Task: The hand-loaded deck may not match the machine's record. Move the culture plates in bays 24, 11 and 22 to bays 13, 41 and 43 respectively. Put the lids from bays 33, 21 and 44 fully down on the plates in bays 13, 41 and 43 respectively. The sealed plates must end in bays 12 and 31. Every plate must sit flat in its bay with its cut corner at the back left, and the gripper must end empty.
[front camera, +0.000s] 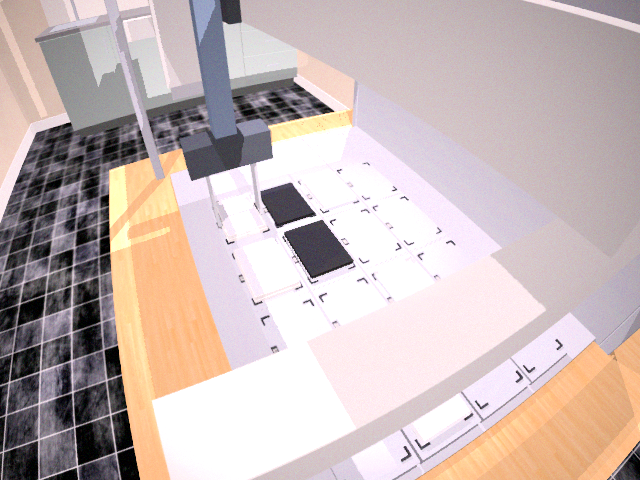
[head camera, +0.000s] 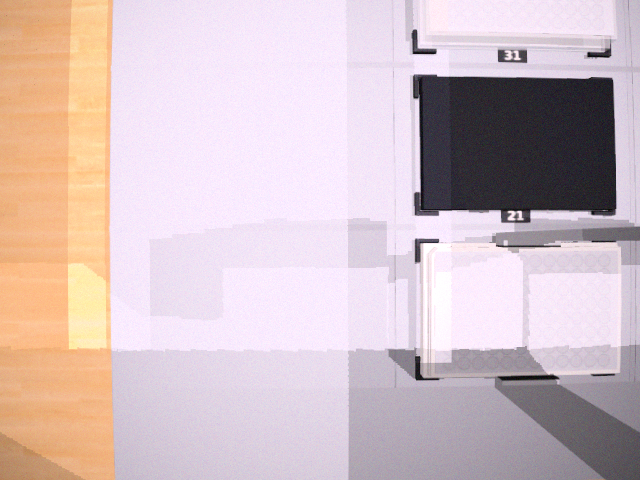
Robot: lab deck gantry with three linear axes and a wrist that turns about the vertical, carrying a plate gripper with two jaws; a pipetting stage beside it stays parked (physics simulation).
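Frame: origin at the robot's base, x back, y right, z up, level; centimetres.
Seen in the pictures: gripper, between the fingertips: (front camera: 238, 215) (head camera: 523, 310); robot's base, origin of its link: (head camera: 419, 374).
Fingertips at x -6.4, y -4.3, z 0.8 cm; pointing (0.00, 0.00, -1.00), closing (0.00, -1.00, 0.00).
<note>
Offsets run from my fingertips to a thing's middle. Level surfaces: height alone.
A clear-topped plate {dx +0.0, dy +0.0, dz -0.1 cm} (front camera: 245, 228) (head camera: 568, 315), its wells showing, sits in bay 11. My gripper (front camera: 238, 219) (head camera: 527, 312) is low around it, its jaws against the two long sides; I see no gap there, so it looks shut on this plate. A black-topped piece {dx +0.0, dy -10.7, dz -0.4 cm} (front camera: 287, 203) (head camera: 527, 144) lies in bay 21. Another black-topped piece {dx -16.4, dy -10.7, dz +0.4 cm} (front camera: 318, 248) lies in bay 22, over a pale base. A pale plate {dx -16.4, dy +0.0, dz -0.1 cm} (front camera: 268, 269) is in bay 12. A pale plate {dx +0.0, dy -21.4, dz -0.1 cm} (front camera: 330, 189) (head camera: 522, 18) is in bay 31. The cut corners are hard to make out.
A wide pale rail (front camera: 413, 320) crosses the front view and hides part of the deck. Below it, a pale plate {dx -49.2, dy -10.7, dz +1.3 cm} (front camera: 443, 417) lies in a bay. A grey upright post (front camera: 135, 98) stands at the back left. The wooden bench {dz -1.8 cm} (front camera: 170, 289) (head camera: 41, 206) borders the deck.
</note>
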